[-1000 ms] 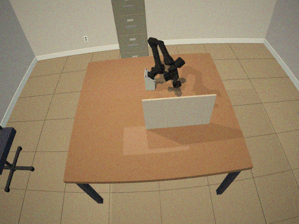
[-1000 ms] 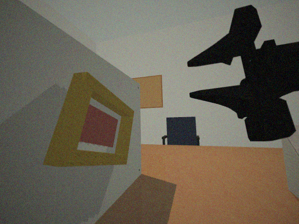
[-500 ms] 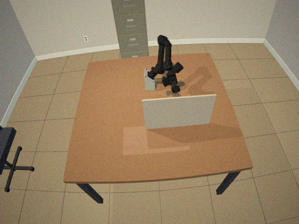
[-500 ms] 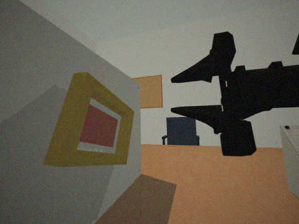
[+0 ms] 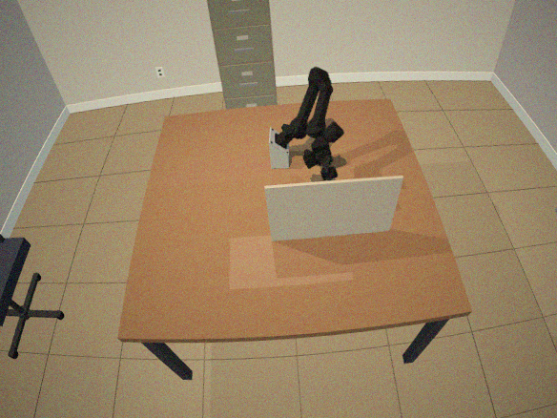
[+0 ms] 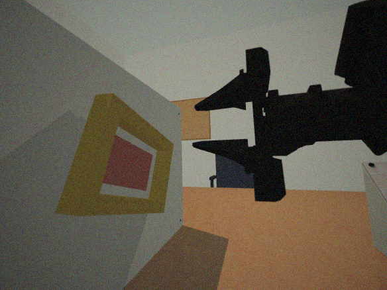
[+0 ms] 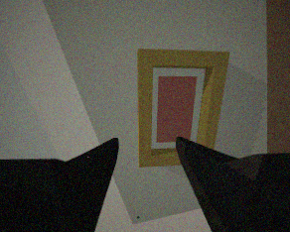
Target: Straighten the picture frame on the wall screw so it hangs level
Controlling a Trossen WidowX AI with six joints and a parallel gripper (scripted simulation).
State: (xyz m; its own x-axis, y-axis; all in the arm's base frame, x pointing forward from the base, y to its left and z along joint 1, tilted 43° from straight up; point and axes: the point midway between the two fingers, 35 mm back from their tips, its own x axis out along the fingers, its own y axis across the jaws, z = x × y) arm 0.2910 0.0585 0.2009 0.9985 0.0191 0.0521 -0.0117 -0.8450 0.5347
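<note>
Now: the picture frame 90 mm ahead of my gripper tip, 10 mm to the left of it and 50 mm below it. Also, from my gripper tip: grey wall panel: 100 mm ahead, 10 mm to the left, 60 mm below.
</note>
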